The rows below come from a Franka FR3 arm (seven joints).
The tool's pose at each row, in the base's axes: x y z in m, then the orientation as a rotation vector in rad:
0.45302 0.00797 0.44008 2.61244 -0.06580 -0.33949
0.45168 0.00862 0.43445 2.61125 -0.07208 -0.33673
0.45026 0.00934 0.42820 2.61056 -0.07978 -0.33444
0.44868 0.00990 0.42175 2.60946 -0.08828 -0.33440
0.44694 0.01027 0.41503 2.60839 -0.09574 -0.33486
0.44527 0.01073 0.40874 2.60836 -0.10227 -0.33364
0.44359 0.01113 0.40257 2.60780 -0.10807 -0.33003
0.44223 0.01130 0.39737 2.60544 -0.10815 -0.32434
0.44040 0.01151 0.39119 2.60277 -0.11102 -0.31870
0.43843 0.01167 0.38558 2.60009 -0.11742 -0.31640
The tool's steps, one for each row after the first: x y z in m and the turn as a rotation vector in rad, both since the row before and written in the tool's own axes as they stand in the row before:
-0.00009 -0.00333 0.00478 -0.00070 0.00071 0.00510
-0.00005 -0.00370 0.00528 0.00001 0.00015 0.00595
-0.00017 -0.00366 0.00557 -0.00010 -0.00162 0.00611
-0.00025 -0.00362 0.00593 -0.00013 -0.00178 0.00528
-0.00030 -0.00349 0.00550 0.00067 -0.00036 0.00483
-0.00034 -0.00337 0.00544 -0.00011 0.00144 0.00486
-0.00023 -0.00270 0.00465 -0.00272 0.00389 0.00149
-0.00051 -0.00322 0.00556 -0.00268 0.00332 0.00348
-0.00079 -0.00291 0.00513 -0.00202 0.00028 0.00530

